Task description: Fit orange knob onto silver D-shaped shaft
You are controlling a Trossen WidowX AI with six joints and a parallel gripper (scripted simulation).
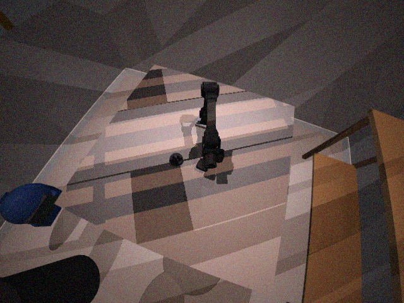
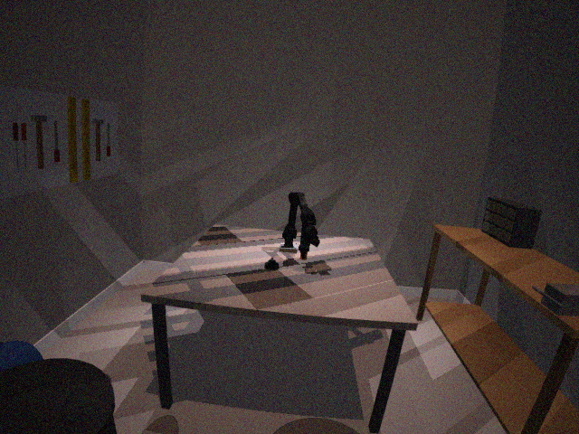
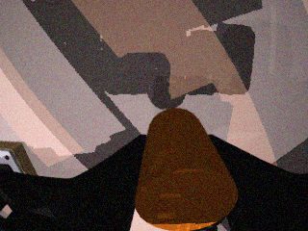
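Right now the round dark pedestal is 30 mm ahead of my gripper tip, 190 mm to the right of it and 30 mm below it. Also, from my gripper tip: orange knob (30 mm above).
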